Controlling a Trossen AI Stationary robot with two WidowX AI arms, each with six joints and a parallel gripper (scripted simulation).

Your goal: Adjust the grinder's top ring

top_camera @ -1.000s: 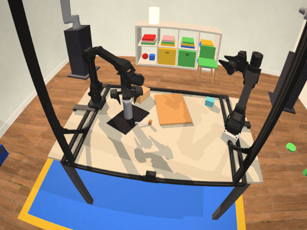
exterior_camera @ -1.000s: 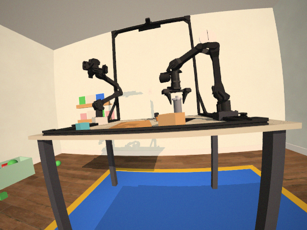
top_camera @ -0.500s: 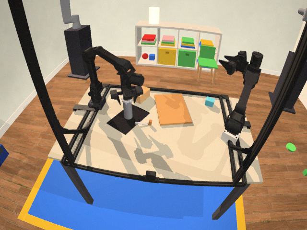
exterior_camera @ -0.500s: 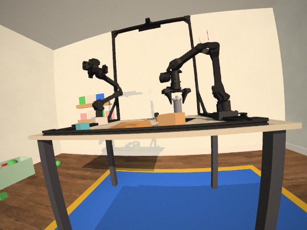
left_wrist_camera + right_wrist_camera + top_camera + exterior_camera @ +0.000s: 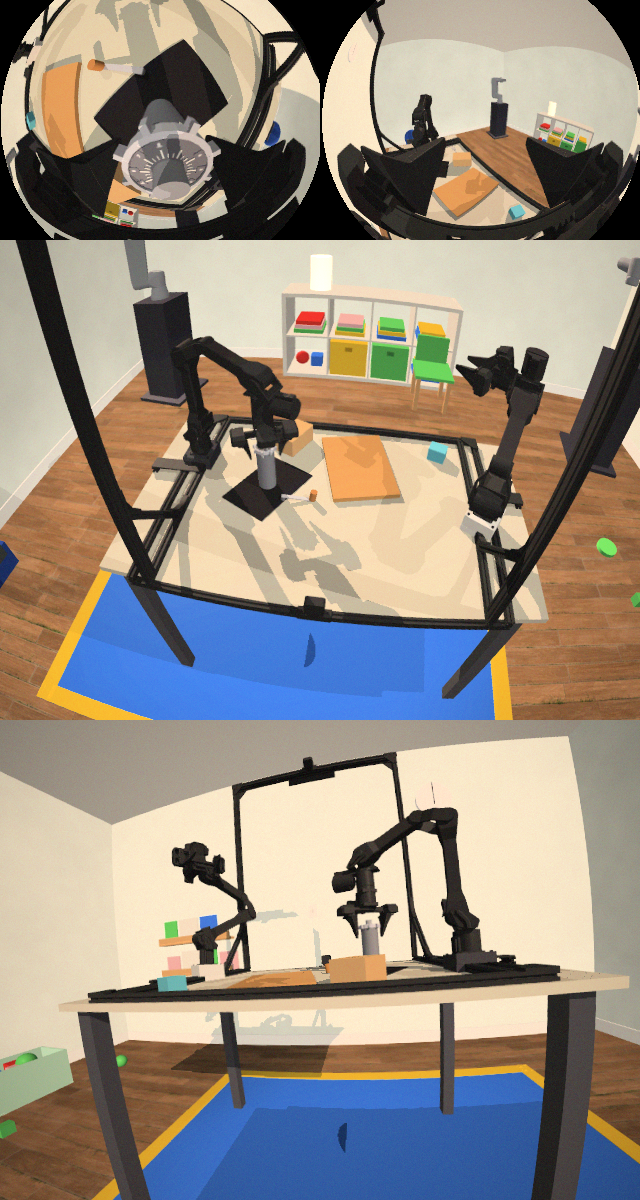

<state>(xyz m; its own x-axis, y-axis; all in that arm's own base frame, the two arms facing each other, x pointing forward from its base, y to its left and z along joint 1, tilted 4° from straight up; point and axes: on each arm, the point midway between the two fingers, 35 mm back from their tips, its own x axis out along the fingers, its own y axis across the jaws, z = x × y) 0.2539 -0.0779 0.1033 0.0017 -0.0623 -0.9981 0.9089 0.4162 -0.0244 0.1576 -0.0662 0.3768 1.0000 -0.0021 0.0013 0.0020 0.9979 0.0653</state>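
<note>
Now: the hand grinder 1 cm behind my left hand and 3 cm below it. Also, from my left hand: cardboard box: 22 cm ahead, 11 cm below; black mat: 1 cm behind, 14 cm below; orange board: 18 cm ahead, 23 cm to the right, 13 cm below.
</note>
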